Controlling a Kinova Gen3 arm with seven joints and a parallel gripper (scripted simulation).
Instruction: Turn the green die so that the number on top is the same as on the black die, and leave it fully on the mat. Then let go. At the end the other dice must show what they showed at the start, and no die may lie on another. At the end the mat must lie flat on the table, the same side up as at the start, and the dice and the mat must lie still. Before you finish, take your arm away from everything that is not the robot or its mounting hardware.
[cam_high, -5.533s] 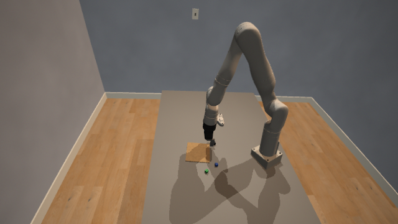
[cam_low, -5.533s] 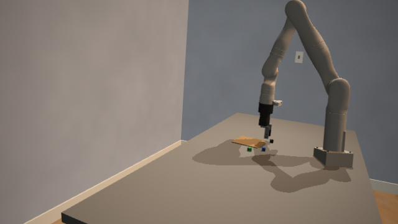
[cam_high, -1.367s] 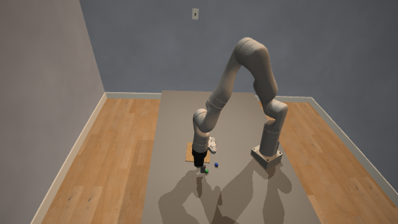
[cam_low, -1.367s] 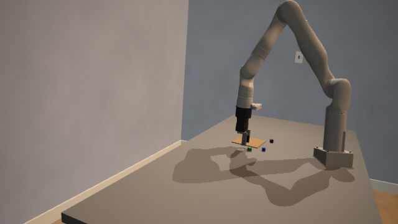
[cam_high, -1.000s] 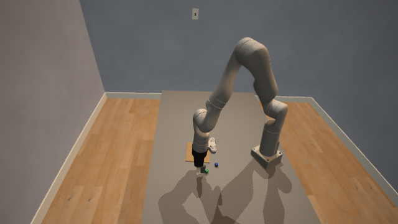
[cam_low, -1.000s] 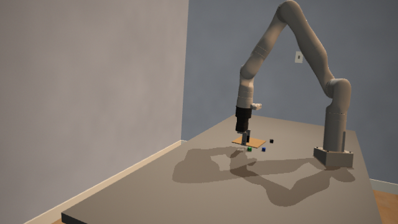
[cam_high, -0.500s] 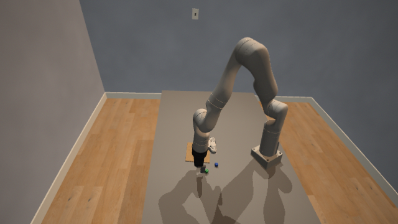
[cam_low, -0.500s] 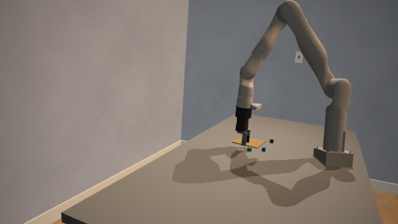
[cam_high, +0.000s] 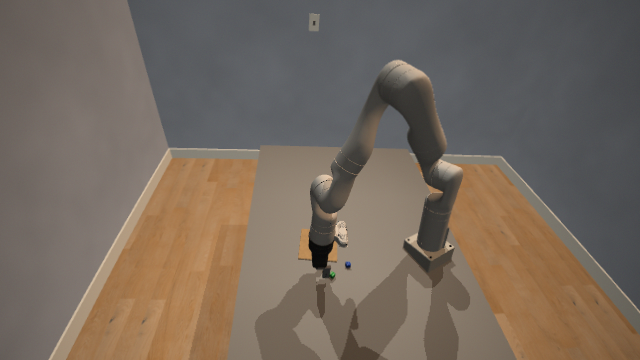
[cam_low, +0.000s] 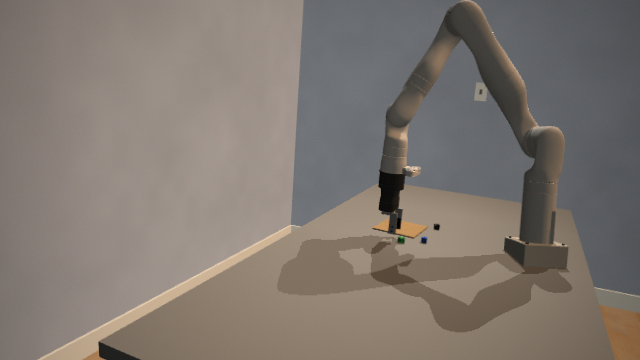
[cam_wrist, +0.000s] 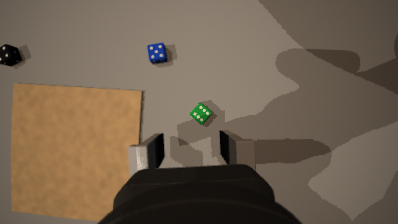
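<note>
The green die lies 4 cm below my hand, 3 cm behind it and 1 cm to the left of it. From my hand the other things lie so: blue die (9 cm behind, 4 cm below, 3 cm to the right); then black die (19 cm to the right, 10 cm behind, 4 cm below); then tan mat (13 cm to the right, 4 cm below, 1 cm ahead).
</note>
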